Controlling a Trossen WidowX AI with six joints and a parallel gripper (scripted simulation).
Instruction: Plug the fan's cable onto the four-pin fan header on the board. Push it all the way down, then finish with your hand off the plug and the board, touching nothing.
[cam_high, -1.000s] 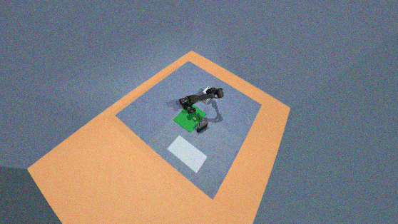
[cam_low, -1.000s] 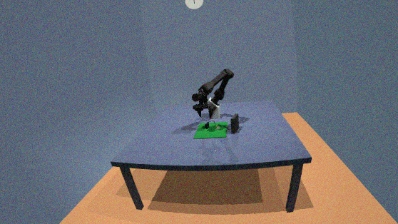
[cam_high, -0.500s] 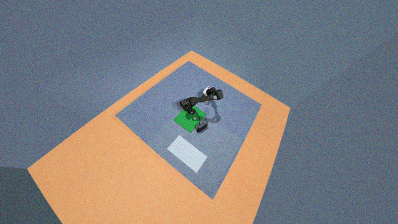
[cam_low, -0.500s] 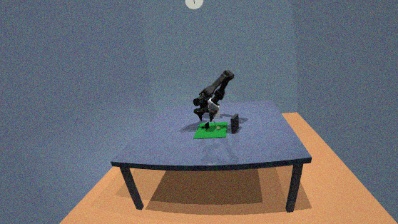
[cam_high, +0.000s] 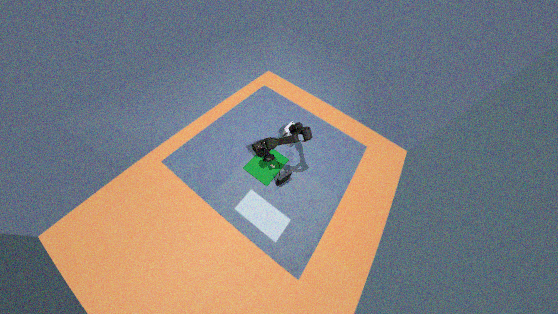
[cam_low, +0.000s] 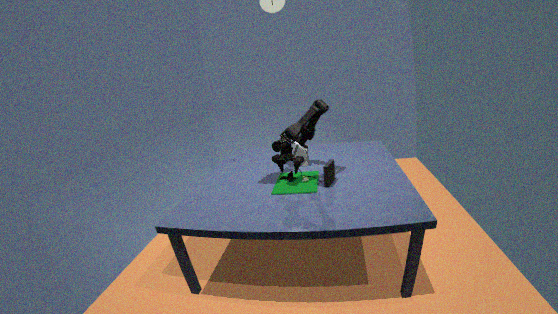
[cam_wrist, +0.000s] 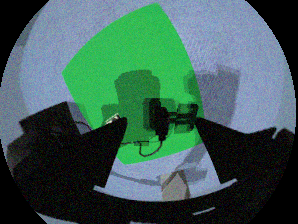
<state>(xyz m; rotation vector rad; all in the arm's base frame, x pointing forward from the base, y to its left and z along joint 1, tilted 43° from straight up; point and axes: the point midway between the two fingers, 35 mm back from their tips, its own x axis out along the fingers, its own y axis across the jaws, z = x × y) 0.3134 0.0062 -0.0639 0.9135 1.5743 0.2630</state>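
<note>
The black plug is 3 cm below my gripper tip and 1 cm behind it. From my gripper tip the other things lie so: black fan (22 cm to the left, 6 cm ahead, 1 cm above); then green board (6 cm below, 4 cm to the left, 2 cm ahead).
</note>
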